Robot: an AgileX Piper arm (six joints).
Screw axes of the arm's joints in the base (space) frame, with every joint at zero. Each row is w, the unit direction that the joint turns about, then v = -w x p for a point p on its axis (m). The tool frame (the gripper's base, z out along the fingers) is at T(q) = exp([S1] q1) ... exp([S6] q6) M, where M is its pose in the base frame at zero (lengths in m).
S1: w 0 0 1 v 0.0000 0.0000 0.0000
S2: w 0 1 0 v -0.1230 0.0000 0.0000
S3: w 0 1 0 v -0.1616 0.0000 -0.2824
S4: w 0.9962 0 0.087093 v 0.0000 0.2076 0.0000
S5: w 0 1 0 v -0.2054 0.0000 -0.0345
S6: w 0.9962 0 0.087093 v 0.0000 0.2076 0.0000
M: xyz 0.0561 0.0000 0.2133 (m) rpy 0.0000 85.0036 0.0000 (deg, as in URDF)
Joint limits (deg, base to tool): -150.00..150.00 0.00..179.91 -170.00..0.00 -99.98..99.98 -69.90..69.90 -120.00..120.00
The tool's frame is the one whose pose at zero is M.
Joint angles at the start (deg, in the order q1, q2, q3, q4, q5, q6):
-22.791 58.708 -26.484 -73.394 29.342 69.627
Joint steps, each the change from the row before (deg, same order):
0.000 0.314 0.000 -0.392 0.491 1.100
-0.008 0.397 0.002 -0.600 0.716 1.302
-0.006 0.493 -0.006 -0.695 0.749 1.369
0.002 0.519 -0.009 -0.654 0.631 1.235
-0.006 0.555 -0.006 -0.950 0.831 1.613
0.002 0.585 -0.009 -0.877 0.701 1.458
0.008 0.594 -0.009 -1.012 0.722 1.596
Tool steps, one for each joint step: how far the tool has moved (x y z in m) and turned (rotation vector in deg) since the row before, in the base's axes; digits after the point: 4 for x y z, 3 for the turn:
0.0000 -0.0008 -0.0007 0.171 -0.146 -0.814
-0.0001 -0.0012 -0.0009 0.043 -0.055 -1.021
0.0001 -0.0013 -0.0010 -0.004 0.007 -1.033
0.0003 -0.0012 -0.0011 -0.004 0.048 -0.868
0.0002 -0.0015 -0.0010 -0.159 -0.032 -1.091
0.0004 -0.0013 -0.0011 -0.136 0.009 -0.916
0.0005 -0.0014 -0.0010 -0.217 -0.055 -0.919

